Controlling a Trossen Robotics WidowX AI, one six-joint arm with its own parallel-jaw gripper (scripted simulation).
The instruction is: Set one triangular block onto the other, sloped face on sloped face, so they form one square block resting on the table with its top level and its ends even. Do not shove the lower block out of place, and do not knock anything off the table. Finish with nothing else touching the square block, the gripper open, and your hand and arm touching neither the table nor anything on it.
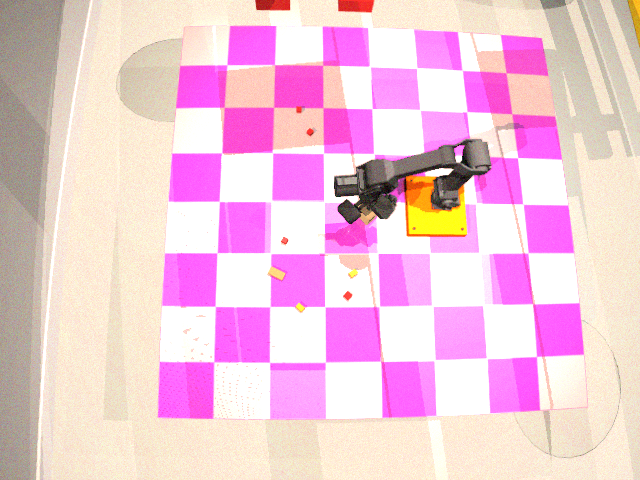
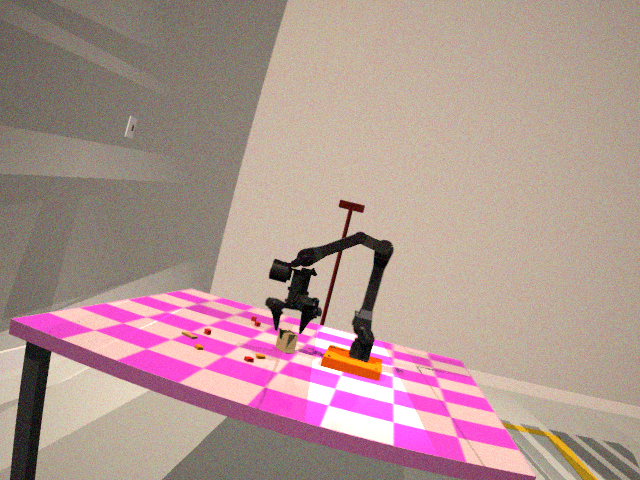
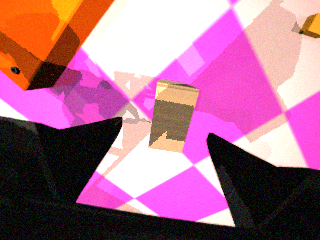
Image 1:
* my gripper: 364, 205
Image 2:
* my gripper: 288, 332
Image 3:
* my gripper: 165, 129
